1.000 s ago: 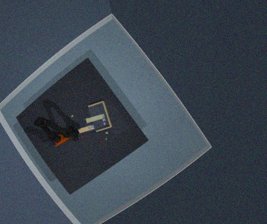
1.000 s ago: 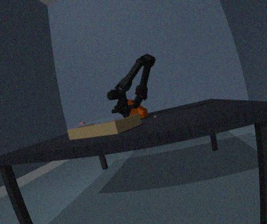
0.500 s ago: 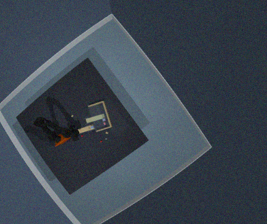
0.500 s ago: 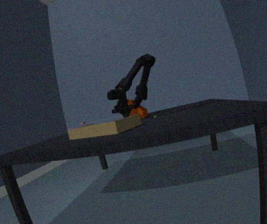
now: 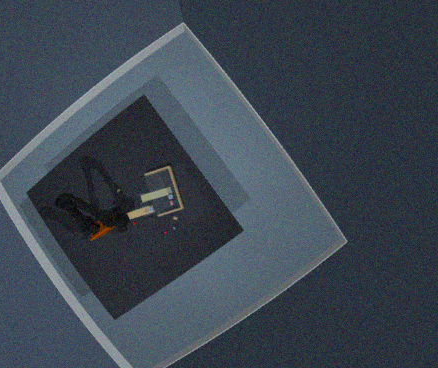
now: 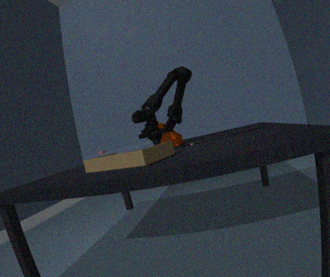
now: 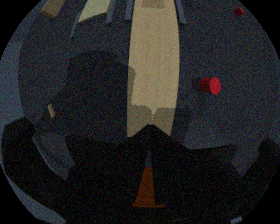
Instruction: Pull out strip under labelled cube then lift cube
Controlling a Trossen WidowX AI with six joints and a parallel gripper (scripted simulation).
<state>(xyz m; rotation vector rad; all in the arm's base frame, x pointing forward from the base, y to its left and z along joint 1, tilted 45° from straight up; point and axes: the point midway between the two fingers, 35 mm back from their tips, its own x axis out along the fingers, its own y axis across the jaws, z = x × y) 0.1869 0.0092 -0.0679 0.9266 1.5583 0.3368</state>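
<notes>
The tan strip lies 10 cm ahead of my gripper tip, 4 cm to the right of it and 1 cm below it.
</notes>
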